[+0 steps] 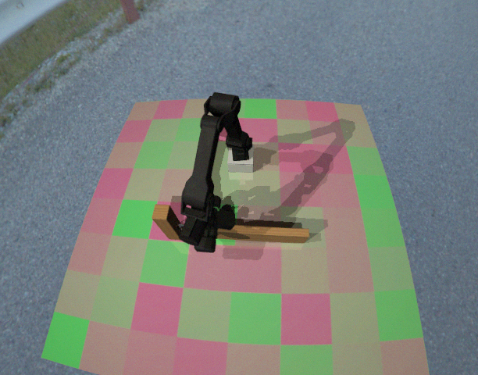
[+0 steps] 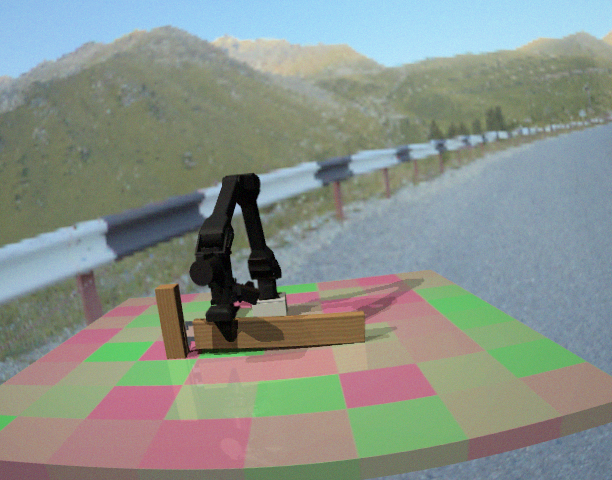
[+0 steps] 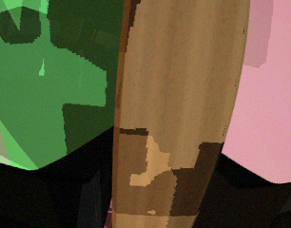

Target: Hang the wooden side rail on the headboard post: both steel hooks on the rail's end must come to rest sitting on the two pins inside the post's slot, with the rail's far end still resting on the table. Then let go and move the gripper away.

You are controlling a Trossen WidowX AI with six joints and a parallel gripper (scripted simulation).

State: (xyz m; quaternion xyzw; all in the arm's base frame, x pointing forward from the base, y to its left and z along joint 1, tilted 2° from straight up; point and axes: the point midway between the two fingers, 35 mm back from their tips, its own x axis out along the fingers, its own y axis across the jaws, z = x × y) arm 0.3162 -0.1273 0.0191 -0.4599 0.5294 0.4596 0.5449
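My gripper tip is now 2 cm past the headboard post, 14 cm to the left of it and 4 cm below it.
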